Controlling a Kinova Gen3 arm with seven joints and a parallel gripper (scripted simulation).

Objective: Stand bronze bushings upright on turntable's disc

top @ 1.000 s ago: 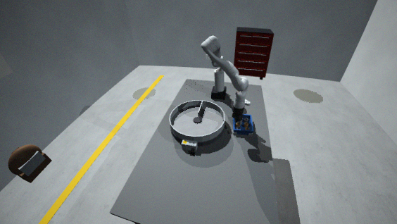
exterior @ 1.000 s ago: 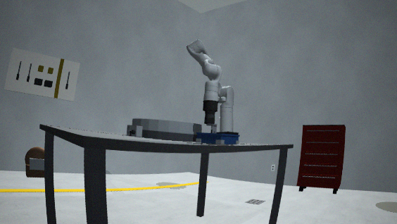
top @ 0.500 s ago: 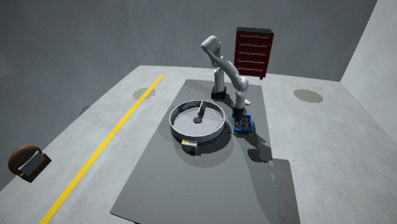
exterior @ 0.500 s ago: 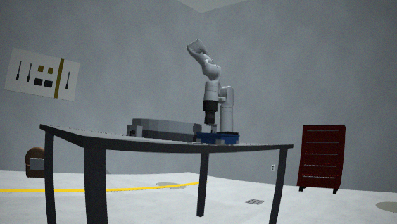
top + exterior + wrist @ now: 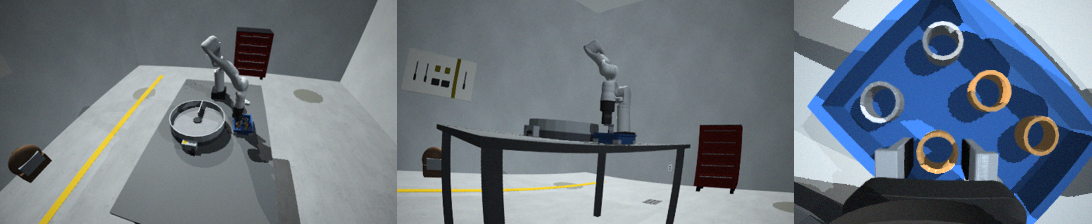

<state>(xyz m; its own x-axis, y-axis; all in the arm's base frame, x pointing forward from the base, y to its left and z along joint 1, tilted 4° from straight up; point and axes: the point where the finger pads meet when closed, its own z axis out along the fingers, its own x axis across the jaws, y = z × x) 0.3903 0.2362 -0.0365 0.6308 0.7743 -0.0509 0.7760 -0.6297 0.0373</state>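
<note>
Now: the blue crate 3 cm to the left of my hand, 3 cm below it and 1 cm behind it. The rest, counted from my hand: turntable 31 cm to the right, 8 cm ahead.
</note>
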